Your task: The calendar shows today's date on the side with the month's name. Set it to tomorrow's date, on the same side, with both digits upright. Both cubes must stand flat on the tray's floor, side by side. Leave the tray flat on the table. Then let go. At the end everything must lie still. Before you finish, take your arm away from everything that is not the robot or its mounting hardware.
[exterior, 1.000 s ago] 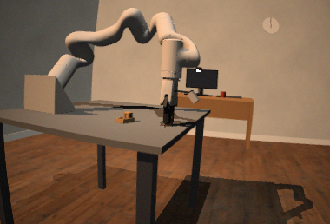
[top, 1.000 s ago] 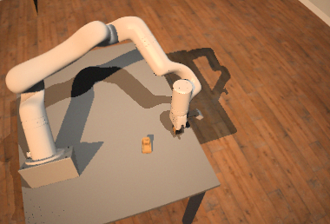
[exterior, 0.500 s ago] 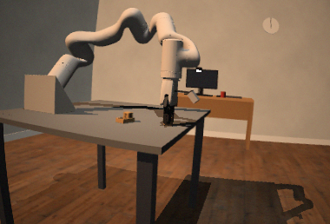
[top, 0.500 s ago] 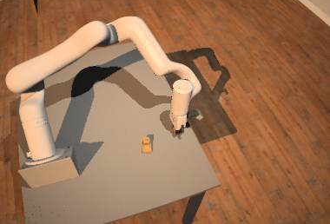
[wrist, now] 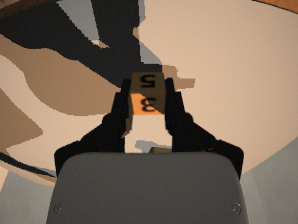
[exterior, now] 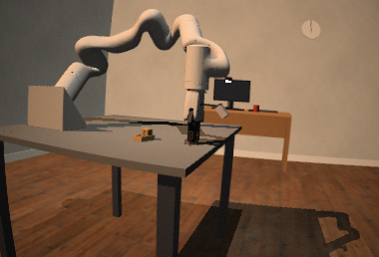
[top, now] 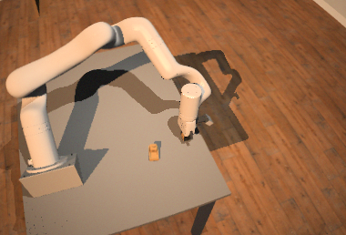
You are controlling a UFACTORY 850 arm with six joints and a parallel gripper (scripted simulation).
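Now: the orange cube 1 cm below my hand. Also, from my hand: calendar cube (17 cm behind, 3 cm to the right, 1 cm below); orange tray (17 cm behind, 4 cm to the right, 2 cm below).
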